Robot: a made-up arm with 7 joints. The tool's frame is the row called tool. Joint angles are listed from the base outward. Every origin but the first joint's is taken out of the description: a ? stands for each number. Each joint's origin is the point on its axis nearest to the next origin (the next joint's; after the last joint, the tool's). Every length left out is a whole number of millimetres.
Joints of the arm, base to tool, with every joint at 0 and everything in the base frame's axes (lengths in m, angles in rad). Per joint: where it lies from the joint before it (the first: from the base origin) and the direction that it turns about. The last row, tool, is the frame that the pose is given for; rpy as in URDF.
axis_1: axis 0 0 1 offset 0.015 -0.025 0.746
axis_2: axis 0 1 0 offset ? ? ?
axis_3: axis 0 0 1 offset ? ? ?
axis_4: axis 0 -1 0 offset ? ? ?
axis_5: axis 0 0 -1 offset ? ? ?
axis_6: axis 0 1 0 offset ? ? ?
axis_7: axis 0 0 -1 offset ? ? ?
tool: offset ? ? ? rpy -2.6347 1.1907 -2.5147
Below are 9 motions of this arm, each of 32 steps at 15 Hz.
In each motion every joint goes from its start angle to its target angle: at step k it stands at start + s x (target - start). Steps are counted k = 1, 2, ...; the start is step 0. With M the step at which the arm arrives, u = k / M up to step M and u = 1 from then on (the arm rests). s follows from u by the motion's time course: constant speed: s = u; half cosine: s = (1 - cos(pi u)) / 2; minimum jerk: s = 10 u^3 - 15 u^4 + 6 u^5.
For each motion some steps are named. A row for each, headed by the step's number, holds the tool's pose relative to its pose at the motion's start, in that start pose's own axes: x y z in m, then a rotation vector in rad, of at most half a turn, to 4 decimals.
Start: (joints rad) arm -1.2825 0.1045 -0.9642 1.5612 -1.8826 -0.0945 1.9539
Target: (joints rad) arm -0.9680 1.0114 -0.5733 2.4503 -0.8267 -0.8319 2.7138
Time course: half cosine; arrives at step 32
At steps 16, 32:
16: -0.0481 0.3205 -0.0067 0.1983 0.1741 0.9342
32: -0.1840 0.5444 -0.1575 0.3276 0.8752 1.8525

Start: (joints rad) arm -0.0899 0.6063 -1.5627 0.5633 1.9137 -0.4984 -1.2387
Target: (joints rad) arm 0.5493 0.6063 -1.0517 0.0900 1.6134 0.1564 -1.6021
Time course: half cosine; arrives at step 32
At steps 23, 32:
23: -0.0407 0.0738 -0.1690 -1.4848 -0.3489 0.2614
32: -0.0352 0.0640 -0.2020 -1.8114 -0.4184 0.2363

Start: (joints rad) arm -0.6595 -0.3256 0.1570 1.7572 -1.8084 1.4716 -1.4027
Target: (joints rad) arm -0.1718 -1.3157 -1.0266 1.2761 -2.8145 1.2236 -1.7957
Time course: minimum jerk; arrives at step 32
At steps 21, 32:
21: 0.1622 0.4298 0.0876 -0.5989 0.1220 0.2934
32: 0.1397 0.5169 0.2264 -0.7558 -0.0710 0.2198

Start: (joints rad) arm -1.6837 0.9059 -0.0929 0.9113 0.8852 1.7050 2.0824
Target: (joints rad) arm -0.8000 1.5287 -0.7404 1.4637 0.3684 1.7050 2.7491
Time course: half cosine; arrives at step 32
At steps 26, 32:
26: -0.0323 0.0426 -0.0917 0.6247 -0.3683 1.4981
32: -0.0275 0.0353 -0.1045 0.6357 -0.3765 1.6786

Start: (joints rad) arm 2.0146 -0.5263 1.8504 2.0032 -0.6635 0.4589 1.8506
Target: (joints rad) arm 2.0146 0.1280 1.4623 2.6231 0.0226 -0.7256 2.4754
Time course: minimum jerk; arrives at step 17
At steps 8, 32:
8: -0.1393 -0.0400 0.1889 0.5268 -0.0083 0.9558
32: -0.3407 -0.2477 0.3272 0.6128 -0.2245 2.1790

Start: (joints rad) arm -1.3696 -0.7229 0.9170 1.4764 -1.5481 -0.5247 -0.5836
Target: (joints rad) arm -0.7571 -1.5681 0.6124 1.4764 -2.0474 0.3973 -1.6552
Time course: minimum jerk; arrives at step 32
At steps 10, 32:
10: -0.0177 -0.0764 0.0016 -0.4234 0.0833 -0.0809
32: -0.3222 -0.3693 -0.0621 -1.9498 1.0914 0.1858

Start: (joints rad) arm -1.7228 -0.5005 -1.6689 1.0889 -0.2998 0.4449 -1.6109
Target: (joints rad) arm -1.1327 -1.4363 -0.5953 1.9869 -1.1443 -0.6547 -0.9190
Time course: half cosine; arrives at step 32
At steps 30, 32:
30: -0.1872 -0.1903 -0.1840 1.7084 -0.9036 -1.8022
32: -0.1838 -0.1872 -0.1883 1.7317 -0.9027 -1.8138

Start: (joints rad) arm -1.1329 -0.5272 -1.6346 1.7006 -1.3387 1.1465 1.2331
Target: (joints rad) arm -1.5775 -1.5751 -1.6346 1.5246 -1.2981 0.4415 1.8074
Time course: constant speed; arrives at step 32
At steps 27, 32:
27: 0.3408 -0.1247 -0.0999 0.8879 0.6945 0.8055
32: 0.3768 -0.1363 -0.1352 1.1005 0.7983 0.9722

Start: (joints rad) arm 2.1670 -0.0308 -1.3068 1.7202 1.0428 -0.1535 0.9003
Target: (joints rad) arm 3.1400 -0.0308 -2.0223 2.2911 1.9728 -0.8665 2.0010
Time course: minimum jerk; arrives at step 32
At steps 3, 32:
3: 0.0001 0.0012 -0.0010 0.0126 0.0009 0.0108
32: -0.0512 0.1349 -0.1180 1.9520 0.2881 1.1908

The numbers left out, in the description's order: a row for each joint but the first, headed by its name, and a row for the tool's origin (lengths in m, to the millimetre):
axis_2: -0.015 0.012 0
axis_3: 0.016 0 0.28
axis_4: 0.071 -0.039 0
axis_5: 0.049 0 -0.3
axis_6: -0.009 -0.023 0
axis_7: 0.028 0 -0.081
tool: 0.005 -0.022 0

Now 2 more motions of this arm.
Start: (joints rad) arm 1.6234 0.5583 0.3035 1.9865 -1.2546 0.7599 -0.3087
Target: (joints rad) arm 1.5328 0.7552 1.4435 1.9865 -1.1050 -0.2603 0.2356
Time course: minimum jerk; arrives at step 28
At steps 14, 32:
14: -0.1766 -0.0147 0.1139 0.5736 -0.8887 0.2760
32: -0.3314 -0.0832 0.0797 1.1960 -1.7008 0.7852

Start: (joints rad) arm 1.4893 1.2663 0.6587 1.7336 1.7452 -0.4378 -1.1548
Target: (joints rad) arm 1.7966 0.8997 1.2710 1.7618 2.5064 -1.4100 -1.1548
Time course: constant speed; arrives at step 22
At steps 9, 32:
9: -0.0981 0.1061 -0.1135 0.1044 0.1481 -0.0882
32: -0.2778 0.1562 -0.3232 -0.0468 0.4483 -0.4225

